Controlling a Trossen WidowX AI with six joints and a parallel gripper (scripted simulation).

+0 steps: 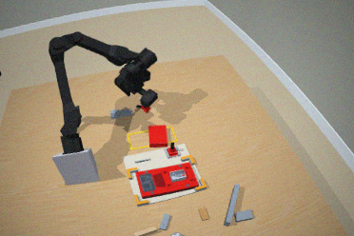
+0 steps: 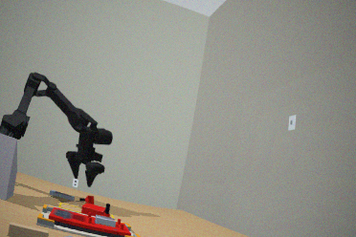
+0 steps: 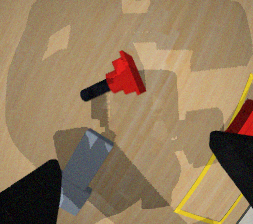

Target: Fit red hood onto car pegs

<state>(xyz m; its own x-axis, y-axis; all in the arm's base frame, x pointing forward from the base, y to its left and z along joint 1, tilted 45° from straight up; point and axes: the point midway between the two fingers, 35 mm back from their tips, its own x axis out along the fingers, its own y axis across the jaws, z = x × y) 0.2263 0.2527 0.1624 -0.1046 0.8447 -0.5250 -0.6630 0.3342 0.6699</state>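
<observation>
Now: gripper tip 7 cm short of the red hood, 13 cm to the left of it and 7 cm above it. From my gripper tip the other things lie so: tan block: 18 cm ahead, 50 cm to the right, 8 cm below; then grey engine block: 11 cm ahead, 34 cm to the right, 6 cm below.
</observation>
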